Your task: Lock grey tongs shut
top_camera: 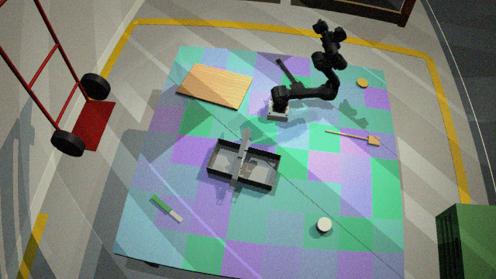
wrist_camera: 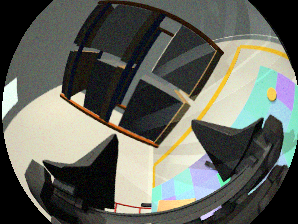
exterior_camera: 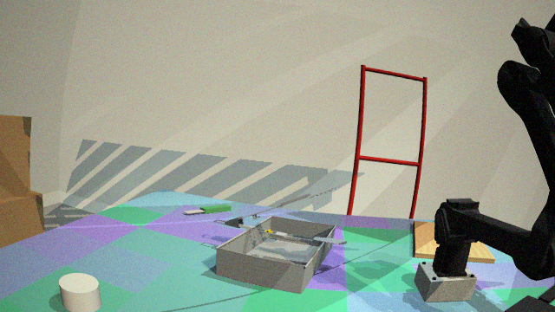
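Right now the grey roasting tin is 57 cm ahead of my gripper tip, 42 cm below it and 25 cm to the right of it. The rest, counted from my gripper tip: wooden board: 51 cm to the right, 44 cm below, 12 cm ahead; black spatula: 44 cm below, 10 cm to the right, 2 cm behind; yellow disc: 44 cm below, 32 cm to the left, 11 cm behind.
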